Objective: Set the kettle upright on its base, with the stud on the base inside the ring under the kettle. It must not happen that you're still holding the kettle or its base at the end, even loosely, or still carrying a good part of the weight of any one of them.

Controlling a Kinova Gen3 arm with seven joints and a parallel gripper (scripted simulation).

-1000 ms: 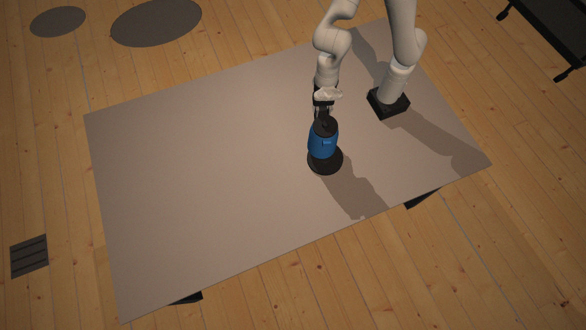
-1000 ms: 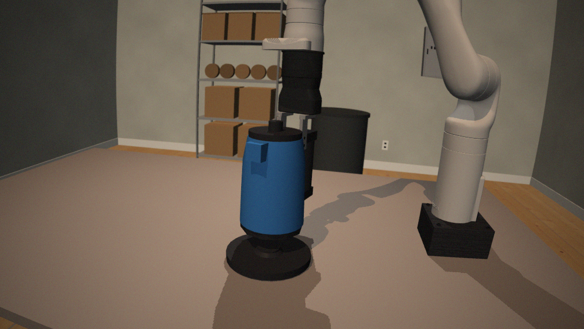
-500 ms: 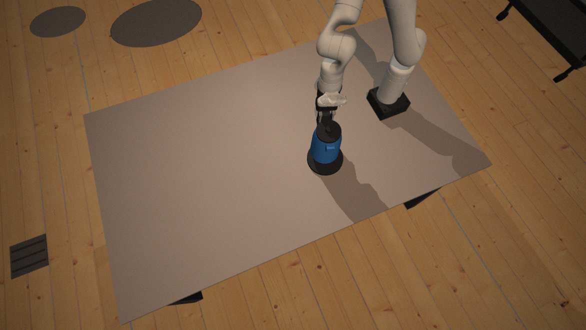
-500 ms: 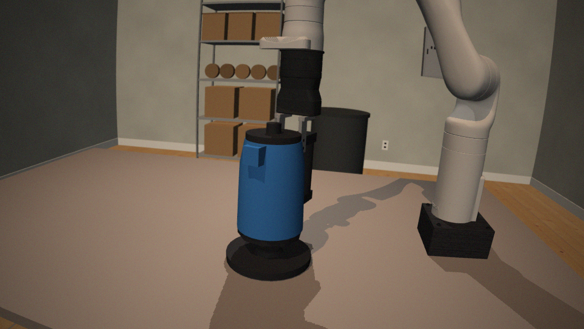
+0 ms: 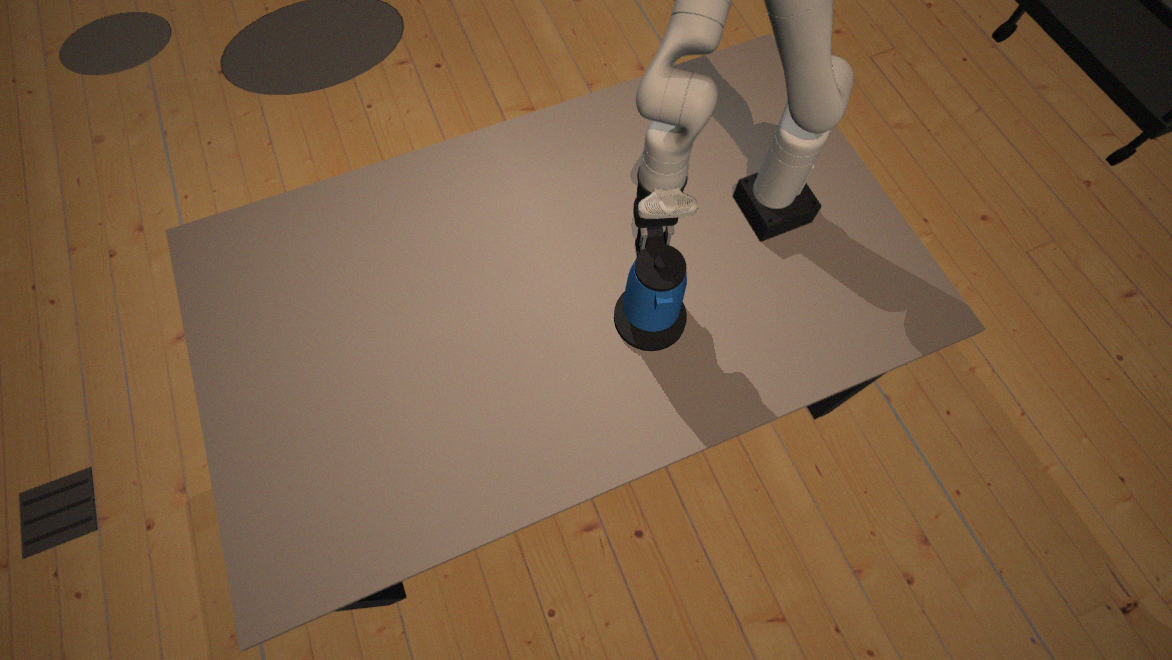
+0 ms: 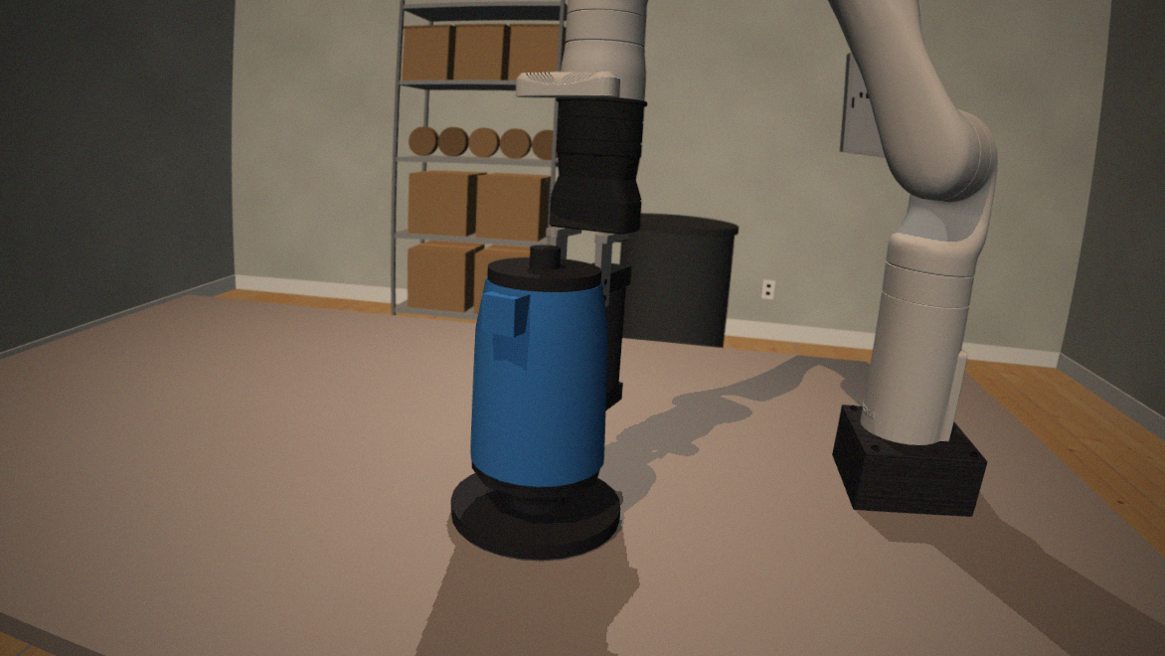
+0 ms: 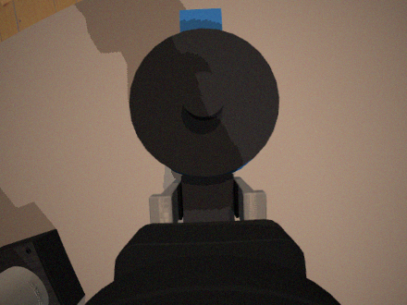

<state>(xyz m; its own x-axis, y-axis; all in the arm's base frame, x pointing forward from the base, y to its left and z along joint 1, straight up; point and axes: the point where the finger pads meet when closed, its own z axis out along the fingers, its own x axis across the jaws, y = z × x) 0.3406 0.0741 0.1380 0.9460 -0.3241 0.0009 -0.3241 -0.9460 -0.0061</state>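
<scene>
My gripper is now 1 cm short of the blue kettle, 3 cm to the right of it and 6 cm above it. From my hand the other things lie so: round black base 2 cm ahead, 6 cm to the left, 19 cm below.
</scene>
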